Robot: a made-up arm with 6 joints. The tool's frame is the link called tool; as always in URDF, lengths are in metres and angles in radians. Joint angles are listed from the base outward.
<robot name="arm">
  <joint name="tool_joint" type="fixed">
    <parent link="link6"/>
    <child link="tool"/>
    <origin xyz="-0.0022 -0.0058 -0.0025" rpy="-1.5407 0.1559 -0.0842"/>
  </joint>
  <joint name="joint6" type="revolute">
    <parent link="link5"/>
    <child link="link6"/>
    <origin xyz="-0.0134 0.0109 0.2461" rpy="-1.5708 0 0"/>
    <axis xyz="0 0 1"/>
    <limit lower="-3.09" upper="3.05"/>
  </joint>
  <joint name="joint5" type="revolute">
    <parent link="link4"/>
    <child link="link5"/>
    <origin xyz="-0.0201 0.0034 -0.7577" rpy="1.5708 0 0"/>
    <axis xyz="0 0 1"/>
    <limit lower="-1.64" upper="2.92"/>
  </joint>
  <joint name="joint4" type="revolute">
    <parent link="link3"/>
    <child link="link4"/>
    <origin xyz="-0.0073 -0.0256 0.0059" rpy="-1.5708 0 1.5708"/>
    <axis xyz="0 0 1"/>
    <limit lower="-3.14" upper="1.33"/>
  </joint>
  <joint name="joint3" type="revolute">
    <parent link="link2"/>
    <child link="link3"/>
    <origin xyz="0.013 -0.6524 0.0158" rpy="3.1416 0 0"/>
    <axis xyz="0 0 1"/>
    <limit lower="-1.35" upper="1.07"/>
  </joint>
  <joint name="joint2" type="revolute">
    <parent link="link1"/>
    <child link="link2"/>
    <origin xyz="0.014 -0.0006 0.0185" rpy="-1.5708 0 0"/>
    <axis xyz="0 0 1"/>
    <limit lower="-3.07" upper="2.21"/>
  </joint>
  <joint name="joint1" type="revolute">
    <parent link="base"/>
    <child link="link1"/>
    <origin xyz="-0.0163 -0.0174 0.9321"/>
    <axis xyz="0 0 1"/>
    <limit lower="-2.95" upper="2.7"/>
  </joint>
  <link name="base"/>
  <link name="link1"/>
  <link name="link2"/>
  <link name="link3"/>
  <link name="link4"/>
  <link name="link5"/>
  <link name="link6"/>
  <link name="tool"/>
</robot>
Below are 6 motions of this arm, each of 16 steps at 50 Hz.
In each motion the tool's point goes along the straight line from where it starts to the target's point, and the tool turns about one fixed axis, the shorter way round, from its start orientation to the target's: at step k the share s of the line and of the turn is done. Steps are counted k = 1, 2, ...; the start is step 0. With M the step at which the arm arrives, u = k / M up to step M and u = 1 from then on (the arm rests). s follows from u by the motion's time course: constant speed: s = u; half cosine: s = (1 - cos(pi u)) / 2; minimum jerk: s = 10 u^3 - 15 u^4 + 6 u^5.
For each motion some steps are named. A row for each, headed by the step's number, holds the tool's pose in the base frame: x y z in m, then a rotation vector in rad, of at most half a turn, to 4 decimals.
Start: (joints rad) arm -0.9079 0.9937 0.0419 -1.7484 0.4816 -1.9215
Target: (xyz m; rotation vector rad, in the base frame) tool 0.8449 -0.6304 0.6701 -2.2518 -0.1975 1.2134
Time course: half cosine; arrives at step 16
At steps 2, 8, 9, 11, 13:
2: 0.5574 -0.5915 0.5418 -1.7835 -0.5234 1.7258
8: 0.6955 -0.6102 0.6034 -2.0256 -0.3707 1.4938
9: 0.7246 -0.6141 0.6164 -2.0727 -0.3375 1.4414
11: 0.7785 -0.6214 0.6405 -2.1561 -0.2754 1.3416
13: 0.8197 -0.6270 0.6589 -2.2164 -0.2272 1.2627

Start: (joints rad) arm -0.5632 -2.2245 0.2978 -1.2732 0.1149 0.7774
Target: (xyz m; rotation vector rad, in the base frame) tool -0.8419 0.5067 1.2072 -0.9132 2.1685 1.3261
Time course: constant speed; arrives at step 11
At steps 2, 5, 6, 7, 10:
2: -0.8443 0.4739 1.2156 -0.7420 2.1919 1.3111
5: -0.8435 0.4848 1.2128 -0.7990 2.1850 1.3166
6: -0.8432 0.4885 1.2119 -0.8180 2.1825 1.3183
7: -0.8429 0.4921 1.2109 -0.8371 2.1799 1.3200
10: -0.8422 0.5031 1.2081 -0.8942 2.1715 1.3247

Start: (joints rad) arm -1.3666 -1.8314 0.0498 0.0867 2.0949 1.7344
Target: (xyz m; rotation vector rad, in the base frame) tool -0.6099 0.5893 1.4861 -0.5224 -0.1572 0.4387
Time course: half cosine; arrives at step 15
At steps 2, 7, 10, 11, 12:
2: -0.4230 0.7364 1.5264 -0.7960 -0.0846 0.2906
7: -0.5020 0.6742 1.5094 -0.6810 -0.1157 0.3543
10: -0.5611 0.6277 1.4966 -0.5944 -0.1386 0.4009
11: -0.5776 0.6147 1.4931 -0.5701 -0.1449 0.4137
12: -0.5912 0.6040 1.4901 -0.5500 -0.1501 0.4243

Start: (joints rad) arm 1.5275 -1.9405 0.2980 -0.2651 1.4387 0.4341
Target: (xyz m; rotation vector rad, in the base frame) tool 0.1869 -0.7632 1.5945 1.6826 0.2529 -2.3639
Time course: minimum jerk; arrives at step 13
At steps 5, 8, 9, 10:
5: 0.1708 -0.9331 1.4564 1.8773 0.5483 -2.4044
8: 0.1803 -0.8330 1.5378 1.7636 0.3711 -2.3848
9: 0.1830 -0.8048 1.5607 1.7309 0.3227 -2.3770
10: 0.1850 -0.7834 1.5781 1.7061 0.2867 -2.3705

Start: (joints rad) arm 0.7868 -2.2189 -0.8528 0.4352 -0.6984 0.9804
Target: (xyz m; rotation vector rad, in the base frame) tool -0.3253 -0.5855 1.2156 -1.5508 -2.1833 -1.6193
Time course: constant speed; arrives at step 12
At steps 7, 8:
7: -0.2543 -0.5393 1.2513 -1.4929 -2.2562 -1.4356
8: -0.2685 -0.5485 1.2442 -1.5049 -2.2427 -1.4723

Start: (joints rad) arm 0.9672 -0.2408 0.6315 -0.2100 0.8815 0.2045
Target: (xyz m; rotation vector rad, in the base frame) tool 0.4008 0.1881 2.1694 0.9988 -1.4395 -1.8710
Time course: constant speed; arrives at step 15
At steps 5, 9, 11, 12, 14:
5: 0.4149 0.2087 2.1192 0.8929 -1.4722 -1.7616
9: 0.4093 0.2005 2.1393 0.9350 -1.4599 -1.8055
11: 0.4064 0.1963 2.1493 0.9562 -1.4534 -1.8274
12: 0.4050 0.1943 2.1543 0.9669 -1.4500 -1.8383
14: 0.4022 0.1902 2.1644 0.9881 -1.4431 -1.8601

